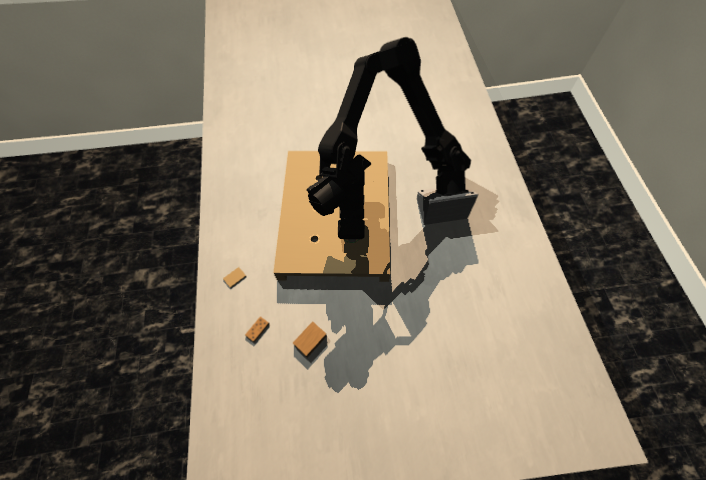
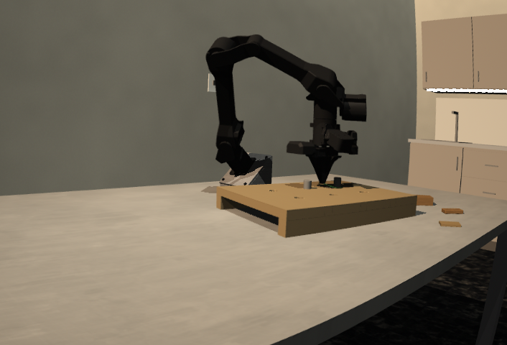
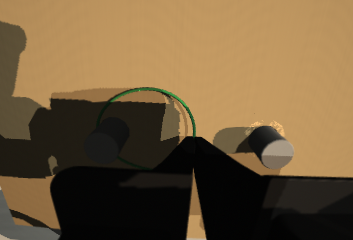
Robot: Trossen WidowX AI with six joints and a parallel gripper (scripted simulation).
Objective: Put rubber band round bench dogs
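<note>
My gripper is now 60 mm to the left of the wooden board, 60 mm above it and 30 mm short of it.
</note>
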